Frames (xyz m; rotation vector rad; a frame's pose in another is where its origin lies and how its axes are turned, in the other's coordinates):
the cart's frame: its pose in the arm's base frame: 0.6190 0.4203 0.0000 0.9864 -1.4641 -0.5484
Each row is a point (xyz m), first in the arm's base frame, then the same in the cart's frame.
Working: the arm's base frame: its pose in the cart's frame: 0.2914 -0.0639 0.6861 -0.9864 1.4641 0.5484

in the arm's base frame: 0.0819 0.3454 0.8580
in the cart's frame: 0.4946 0.7938 0.3943
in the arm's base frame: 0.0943 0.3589 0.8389
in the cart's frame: 0.4738 0.7823 0.3826
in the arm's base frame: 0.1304 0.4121 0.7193
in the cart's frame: 0.3662 0.7039 0.3558
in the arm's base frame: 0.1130 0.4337 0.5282
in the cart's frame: 0.2399 0.5643 0.3990
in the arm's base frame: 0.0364 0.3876 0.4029
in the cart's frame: 0.2009 0.4577 0.5029
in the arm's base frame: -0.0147 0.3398 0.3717
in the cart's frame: 0.2183 0.4202 0.5674
